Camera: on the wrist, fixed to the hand. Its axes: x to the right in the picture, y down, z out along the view.
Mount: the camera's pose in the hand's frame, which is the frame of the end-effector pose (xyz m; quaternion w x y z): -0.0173 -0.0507 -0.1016 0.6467 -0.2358 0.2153 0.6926
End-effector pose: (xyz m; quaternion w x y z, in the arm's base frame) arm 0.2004 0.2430 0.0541 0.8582 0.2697 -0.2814 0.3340
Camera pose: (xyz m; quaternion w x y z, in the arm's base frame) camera 0.2572 0.2698 -0.0420 0.4479 -0.2948 -0.2628 0.8022
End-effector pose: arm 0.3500 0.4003 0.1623 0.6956 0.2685 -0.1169 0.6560
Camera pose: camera 0.3782 0.4394 0.0581 0.0840 -0.2126 -0.2665 0.9363
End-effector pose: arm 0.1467 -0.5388 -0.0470 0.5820 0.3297 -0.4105 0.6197
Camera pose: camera 0.2058 -0.4566 -0.1013 0.1133 -0.3418 -0.5147 0.7781
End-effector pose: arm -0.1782 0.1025 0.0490 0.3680 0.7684 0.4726 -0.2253
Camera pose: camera -0.2314 0.1862 0.1069 0.4735 0.7860 -0.0942 0.3861
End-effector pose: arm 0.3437 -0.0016 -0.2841 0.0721 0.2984 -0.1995 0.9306
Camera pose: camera 0.3171 0.0864 -0.3530 0.4846 0.1626 0.5396 -0.6690
